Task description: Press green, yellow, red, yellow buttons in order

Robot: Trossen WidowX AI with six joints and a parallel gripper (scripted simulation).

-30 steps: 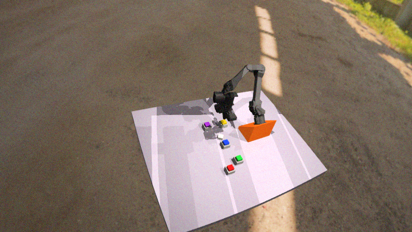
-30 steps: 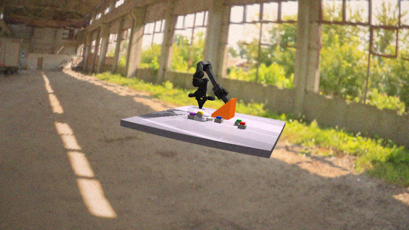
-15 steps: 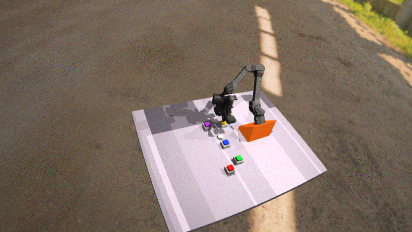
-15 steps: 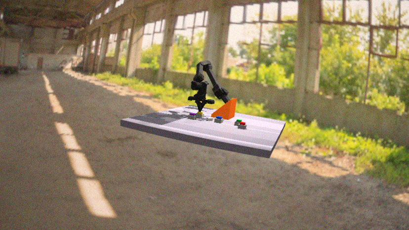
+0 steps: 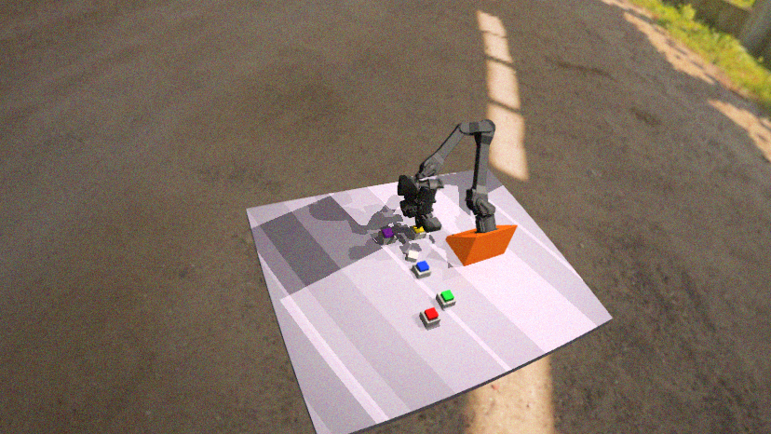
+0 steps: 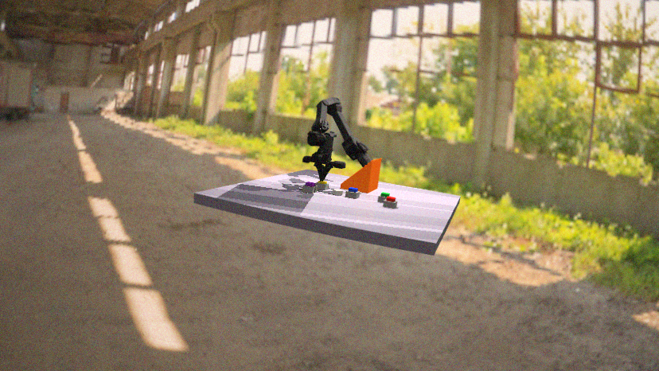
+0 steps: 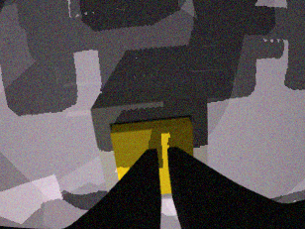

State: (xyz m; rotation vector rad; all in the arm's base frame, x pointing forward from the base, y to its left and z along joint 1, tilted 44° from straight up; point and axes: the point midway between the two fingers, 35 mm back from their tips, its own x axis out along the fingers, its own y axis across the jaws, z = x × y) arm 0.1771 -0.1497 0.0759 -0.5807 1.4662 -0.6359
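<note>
My gripper tip is now 10 mm above the yellow button. From my gripper tip the other things lie so: green button (300 mm to the left, 50 mm ahead); then blue button (170 mm to the left, 70 mm ahead); then purple button (120 mm ahead, 10 mm to the right).
</note>
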